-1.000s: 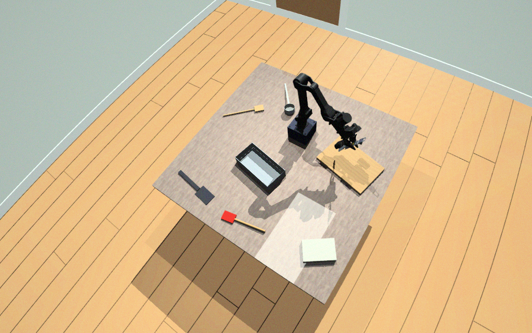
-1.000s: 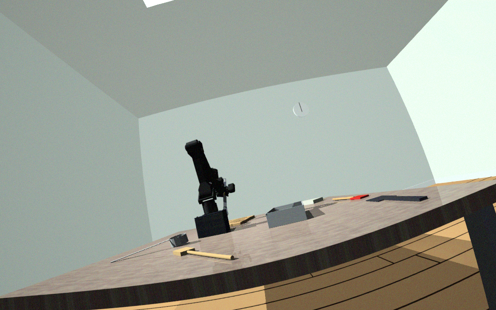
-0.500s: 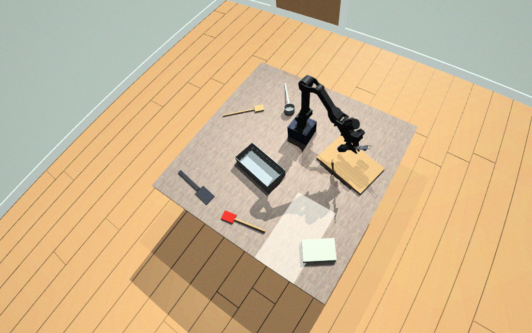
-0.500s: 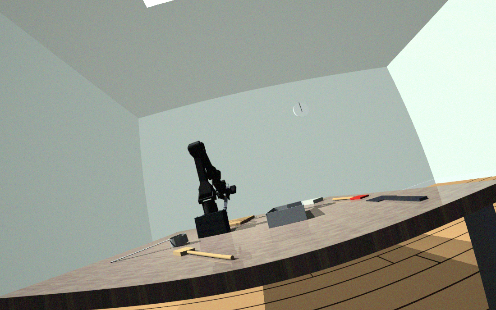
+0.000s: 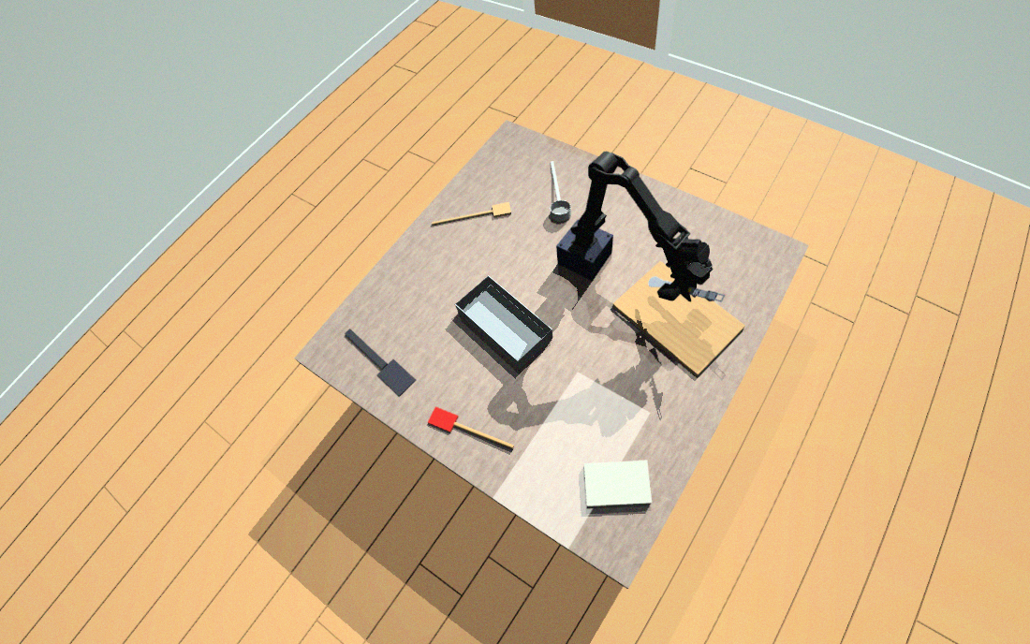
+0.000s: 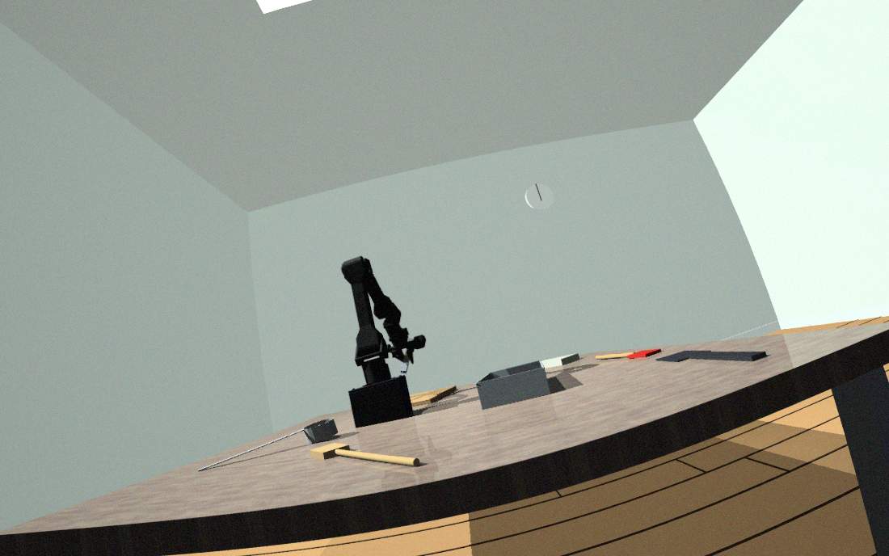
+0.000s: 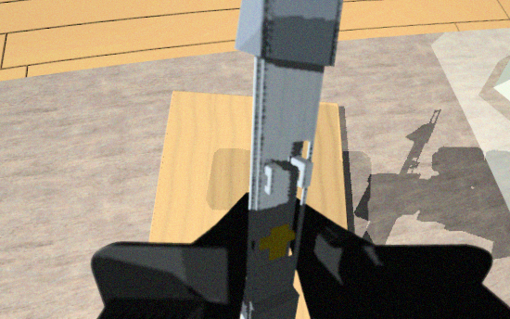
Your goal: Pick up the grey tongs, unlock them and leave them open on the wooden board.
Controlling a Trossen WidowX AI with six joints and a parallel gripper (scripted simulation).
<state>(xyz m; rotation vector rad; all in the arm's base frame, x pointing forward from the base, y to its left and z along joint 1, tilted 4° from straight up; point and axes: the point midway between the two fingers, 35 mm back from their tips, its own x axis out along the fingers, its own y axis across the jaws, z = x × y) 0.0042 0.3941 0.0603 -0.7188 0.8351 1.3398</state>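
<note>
Right now the yellow lock piece is 20 mm to the right of my gripper tip and 30 mm above it. The rest, counted from my gripper tip: pale block (560 mm ahead, 140 mm to the left, 130 mm below); then grey roasting tin (370 mm ahead, 460 mm to the right, 120 mm below); then wooden board (30 mm to the right, 140 mm below).
</note>
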